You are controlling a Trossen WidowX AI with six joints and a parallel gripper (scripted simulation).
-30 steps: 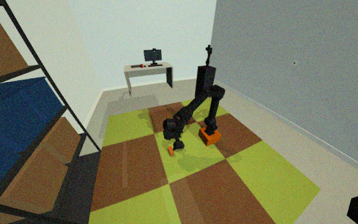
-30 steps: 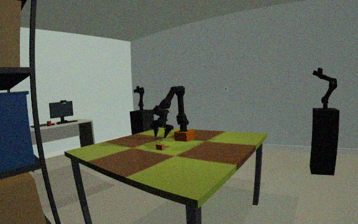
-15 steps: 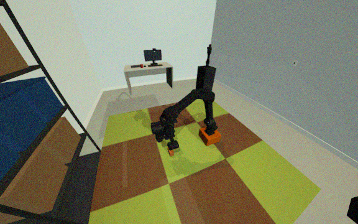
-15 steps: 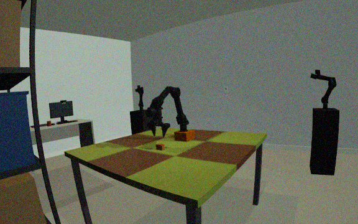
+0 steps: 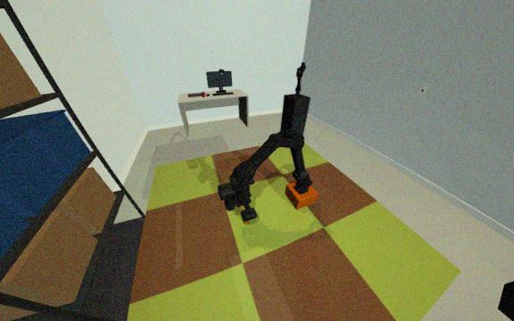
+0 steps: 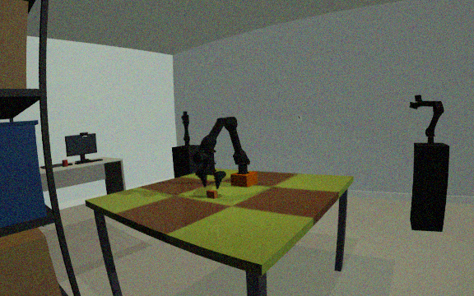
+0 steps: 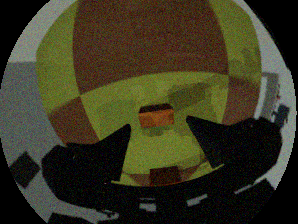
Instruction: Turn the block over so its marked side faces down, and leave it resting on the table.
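Now: gripper tip 10 mm past the orange block and 40 mm above it.
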